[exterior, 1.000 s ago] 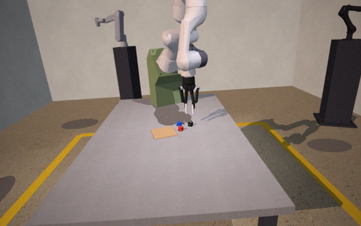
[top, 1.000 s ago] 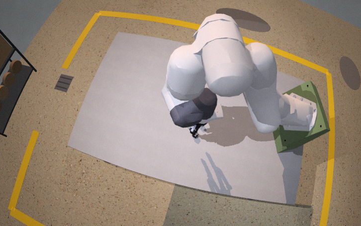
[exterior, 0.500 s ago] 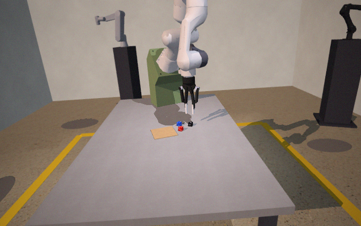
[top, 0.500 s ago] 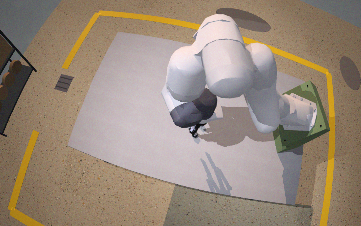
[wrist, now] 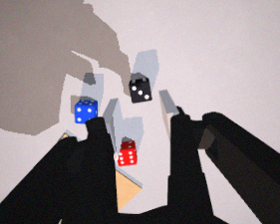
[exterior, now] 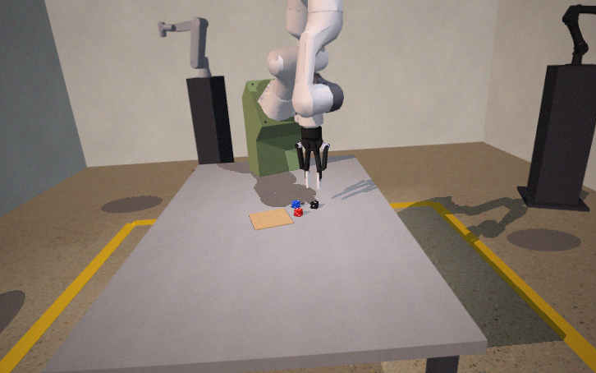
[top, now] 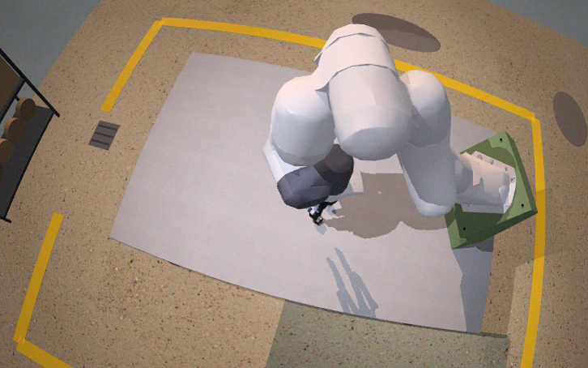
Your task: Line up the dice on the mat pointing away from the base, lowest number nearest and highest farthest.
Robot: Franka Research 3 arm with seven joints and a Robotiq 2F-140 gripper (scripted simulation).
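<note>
My hand is 11 cm above the black die. Round my hand: red die (11 cm below, 8 cm ahead, 4 cm to the right); then tan mat (14 cm ahead, 13 cm to the right, 12 cm below); then blue die (11 cm below, 7 cm to the right, 1 cm ahead).
</note>
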